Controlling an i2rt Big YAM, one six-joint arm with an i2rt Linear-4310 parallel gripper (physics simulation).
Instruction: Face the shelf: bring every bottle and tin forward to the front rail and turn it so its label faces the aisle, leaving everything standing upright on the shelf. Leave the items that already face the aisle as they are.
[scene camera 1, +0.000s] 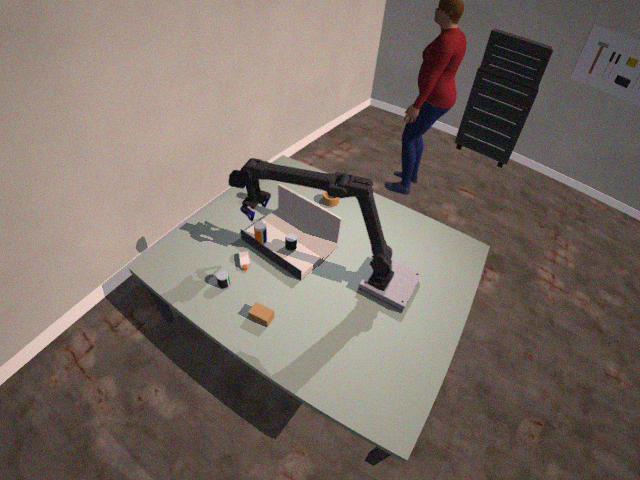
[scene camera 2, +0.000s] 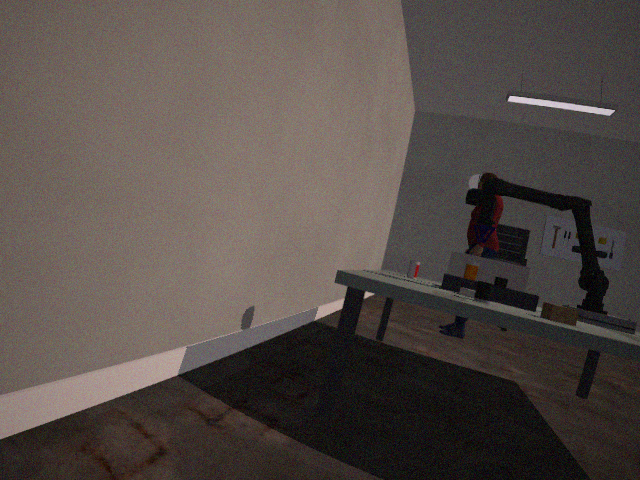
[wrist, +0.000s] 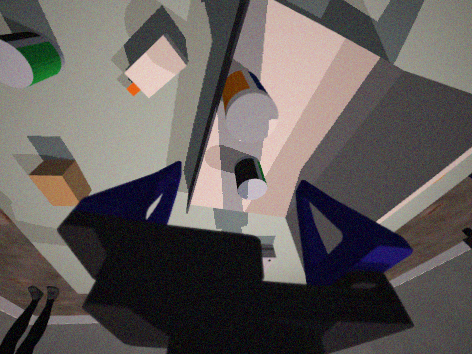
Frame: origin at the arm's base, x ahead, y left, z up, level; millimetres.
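Where they show: gripper, fingertip midpoint: (scene camera 1: 257, 213) (scene camera 2: 481, 242) (wrist: 241, 177); arm's base at its link origin: (scene camera 1: 380, 278) (scene camera 2: 591, 311).
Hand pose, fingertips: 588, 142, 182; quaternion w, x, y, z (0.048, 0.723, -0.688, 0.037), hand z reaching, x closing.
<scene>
Each offset is from my fingertips to the centre of the thing, as dx, dy, dz.
My gripper (scene camera 1: 259, 208) (scene camera 2: 480, 241) (wrist: 241, 177) is open and empty, above the far left end of the shelf (scene camera 1: 310, 214) (wrist: 300, 50). A tall white-topped container @(+10, -21, -143) (scene camera 1: 260, 233) (scene camera 2: 470, 271) (wrist: 250, 112) stands upright close behind the dark front rail @(-74, +20, -207) (scene camera 1: 273, 256); its orange panel faces the rail, its dark blue panel the back. A smaller black tin @(-137, -72, -163) (scene camera 1: 291, 242) (scene camera 2: 500, 282) (wrist: 246, 172) with a pale lid stands upright nearer the arm's base, a gap behind the rail. Its black side faces the rail; a green strip shows towards the back panel.
Outside the rail, a black and green tin @(-5, +272, -201) (scene camera 1: 222, 279) (wrist: 45, 62), a white box @(+3, +115, -222) (scene camera 1: 244, 259) (wrist: 156, 67) with an orange end and an orange-brown block @(-253, +307, -211) (scene camera 1: 261, 314) (scene camera 2: 558, 313) (wrist: 55, 182) are on the table. An orange round object @(-85, -544, -211) (scene camera 1: 330, 199) is behind the shelf. A person (scene camera 1: 442, 72) stands beyond the table.
</scene>
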